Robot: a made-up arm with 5 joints.
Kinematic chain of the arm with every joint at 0, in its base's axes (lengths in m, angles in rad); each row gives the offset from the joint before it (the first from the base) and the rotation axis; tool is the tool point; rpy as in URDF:
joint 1: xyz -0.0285 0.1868 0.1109 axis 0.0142 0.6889 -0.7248
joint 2: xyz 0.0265 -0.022 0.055 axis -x
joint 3: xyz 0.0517 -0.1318 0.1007 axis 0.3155 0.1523 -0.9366
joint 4: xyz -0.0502 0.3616 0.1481 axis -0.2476 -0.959 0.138
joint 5: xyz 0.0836 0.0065 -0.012 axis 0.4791 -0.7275 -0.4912
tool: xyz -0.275 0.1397 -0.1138 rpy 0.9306 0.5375 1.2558
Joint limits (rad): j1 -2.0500..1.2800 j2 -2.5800..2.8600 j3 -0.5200..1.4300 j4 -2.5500..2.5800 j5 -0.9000..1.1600
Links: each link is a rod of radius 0.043 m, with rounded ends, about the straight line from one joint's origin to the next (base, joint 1, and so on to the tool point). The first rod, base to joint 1, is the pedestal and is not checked.
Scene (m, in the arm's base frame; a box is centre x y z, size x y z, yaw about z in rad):
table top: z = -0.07
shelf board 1: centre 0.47 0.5 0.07 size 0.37 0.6 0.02 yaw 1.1
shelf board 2: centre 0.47 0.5 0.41 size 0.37 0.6 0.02 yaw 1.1
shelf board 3: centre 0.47 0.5 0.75 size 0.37 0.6 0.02 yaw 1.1
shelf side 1: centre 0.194 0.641 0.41 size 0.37 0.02 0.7 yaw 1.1
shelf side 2: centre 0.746 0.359 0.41 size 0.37 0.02 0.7 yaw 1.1
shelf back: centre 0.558 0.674 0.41 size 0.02 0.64 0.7 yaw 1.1
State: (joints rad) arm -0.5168 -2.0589 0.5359 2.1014 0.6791
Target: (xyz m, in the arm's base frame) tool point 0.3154 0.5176 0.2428
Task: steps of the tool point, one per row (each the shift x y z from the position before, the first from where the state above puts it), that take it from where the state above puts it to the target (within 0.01 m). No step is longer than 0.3 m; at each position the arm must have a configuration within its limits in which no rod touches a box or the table.
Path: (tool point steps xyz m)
1: -0.0273 -0.1351 -0.0297
2: -0.0679 -0.1168 -0.0178
3: -0.0986 -0.0852 0.0006
4: 0.1939 0.1507 -0.1116
5: 0.0754 0.2562 -0.0540
6: -0.0718 0.2521 -0.0134
7: -0.1705 0.1600 -0.0025

